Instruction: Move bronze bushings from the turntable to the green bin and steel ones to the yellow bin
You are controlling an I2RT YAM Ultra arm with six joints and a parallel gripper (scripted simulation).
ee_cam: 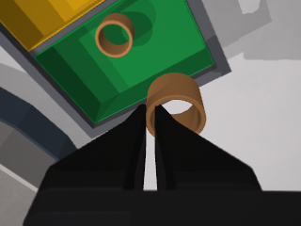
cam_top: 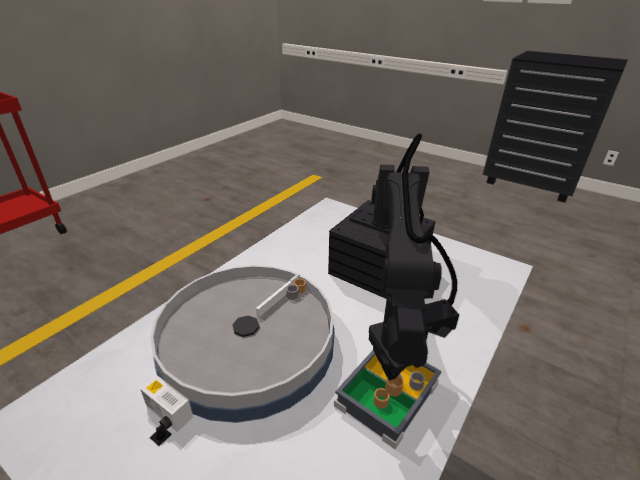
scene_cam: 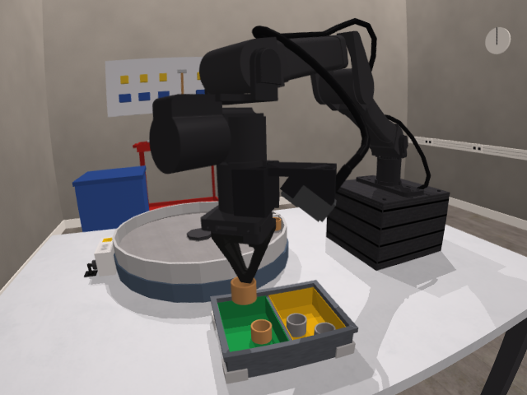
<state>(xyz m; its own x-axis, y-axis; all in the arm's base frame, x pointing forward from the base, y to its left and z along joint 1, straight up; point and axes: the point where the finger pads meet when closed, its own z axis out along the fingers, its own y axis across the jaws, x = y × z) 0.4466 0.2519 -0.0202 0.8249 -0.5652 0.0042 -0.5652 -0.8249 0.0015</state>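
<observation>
My hand is 120 mm above the green bin, 20 mm to the left of it and 10 mm past it. Round my hand: dark grey tray (110 mm below, 50 mm behind, 20 mm to the right); then turntable (370 mm to the right, 80 mm below, 20 mm ahead); then yellow bin (120 mm below, 90 mm behind, 20 mm to the right).
</observation>
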